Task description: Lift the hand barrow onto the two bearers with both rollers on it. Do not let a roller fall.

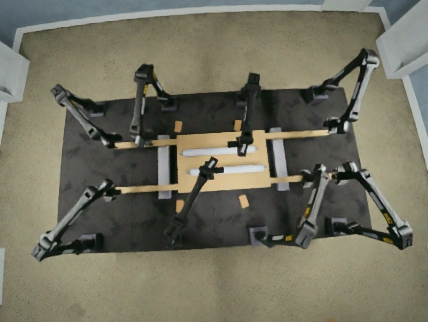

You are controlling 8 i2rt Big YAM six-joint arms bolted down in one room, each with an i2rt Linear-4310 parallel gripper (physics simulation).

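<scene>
The hand barrow [235, 183] has a tan deck and four handles. Two white rollers [205, 152] [245, 169] lie along it, apart. Its handles cross over the pale grey bearers [164, 170] [281, 165]; contact cannot be told. At the upper left, two grippers [114, 145] [140, 143] are at one handle; the upper right gripper [331, 129] is at another. The lower left gripper [114, 191] and two lower right grippers [306, 178] [334, 176] are at the lower handles. Two middle grippers [234, 144] [219, 170] are at the rollers. Finger states are too small to tell.
Small tan blocks [178, 126] [237, 125] [180, 206] [243, 201] lie above and below the deck on the dark table top [135, 220]. Arm bases line both long edges. The two lower right grippers are close together. The two middle arms reach over the deck from opposite sides.
</scene>
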